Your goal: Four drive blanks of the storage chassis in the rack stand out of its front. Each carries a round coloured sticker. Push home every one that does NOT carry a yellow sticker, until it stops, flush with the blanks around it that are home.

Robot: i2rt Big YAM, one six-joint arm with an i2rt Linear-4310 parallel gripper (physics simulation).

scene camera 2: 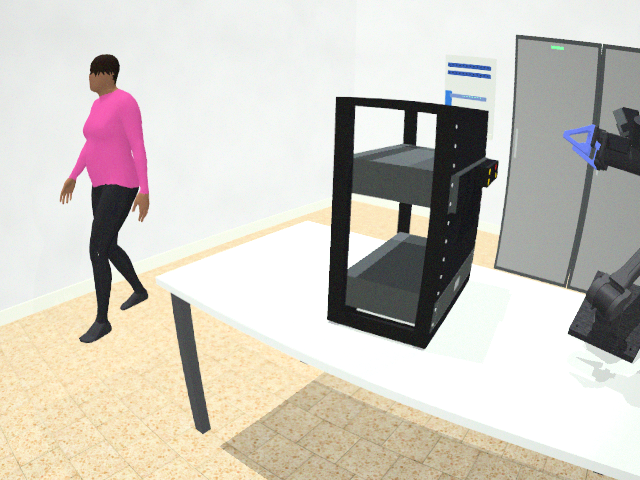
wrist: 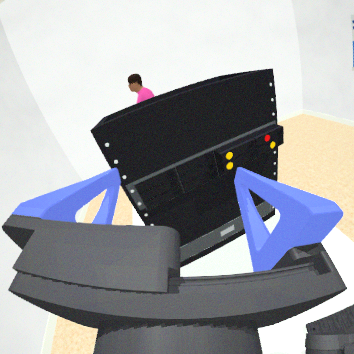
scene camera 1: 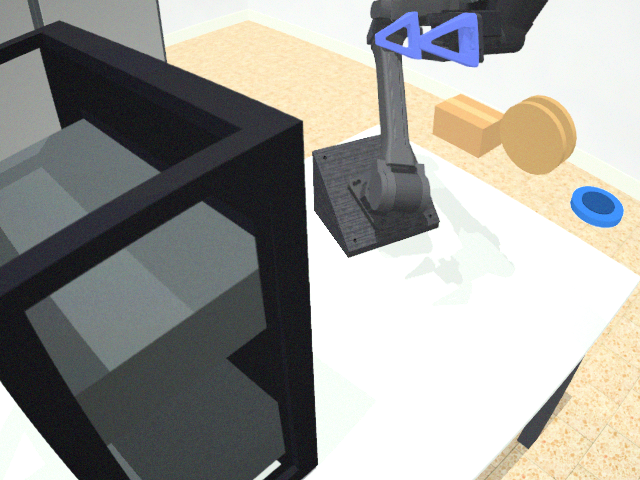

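The storage chassis is mounted in the black rack. Four dark blanks stand out at the right part of its front in the wrist view. The red sticker is at the upper right, with a yellow sticker just below it. Further left are an upper yellow sticker and a lower yellow sticker. Edges between the dark blanks are hard to tell. My gripper is open and empty, in front of the rack and apart from it.
A grey unit sits low in the rack. The rack and the arm's base stand on the white table. A person in pink is beyond the table. Grey cabinets stand behind.
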